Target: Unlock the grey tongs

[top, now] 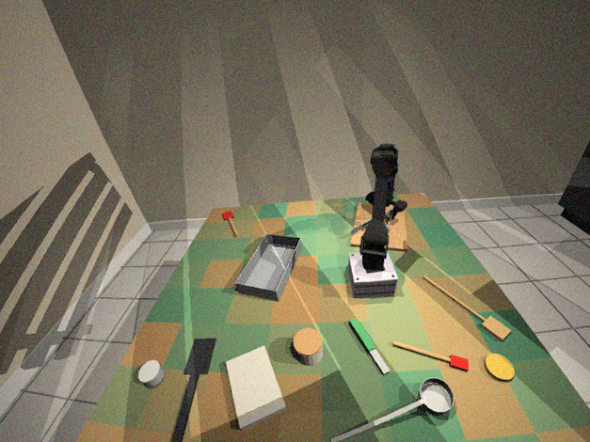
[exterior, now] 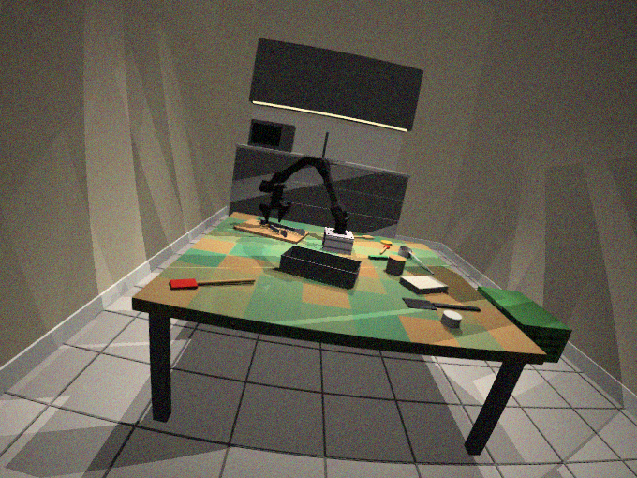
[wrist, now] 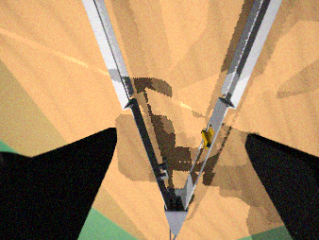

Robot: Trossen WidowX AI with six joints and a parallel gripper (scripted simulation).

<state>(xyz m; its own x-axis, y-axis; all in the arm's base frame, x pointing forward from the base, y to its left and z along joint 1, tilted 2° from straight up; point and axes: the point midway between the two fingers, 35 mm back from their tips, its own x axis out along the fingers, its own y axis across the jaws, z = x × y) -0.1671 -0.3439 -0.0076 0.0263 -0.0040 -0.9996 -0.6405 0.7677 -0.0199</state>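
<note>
Now: the wooden board 20 mm ahead of my gripper tip and 40 mm below it. The rest, counted from my gripper tip: grey roasting tin 540 mm ahead, 210 mm to the left, 20 mm below; green-handled tool 250 mm ahead, 590 mm to the left, 40 mm below; red spatula 800 mm ahead, 200 mm to the right, 40 mm below.
</note>
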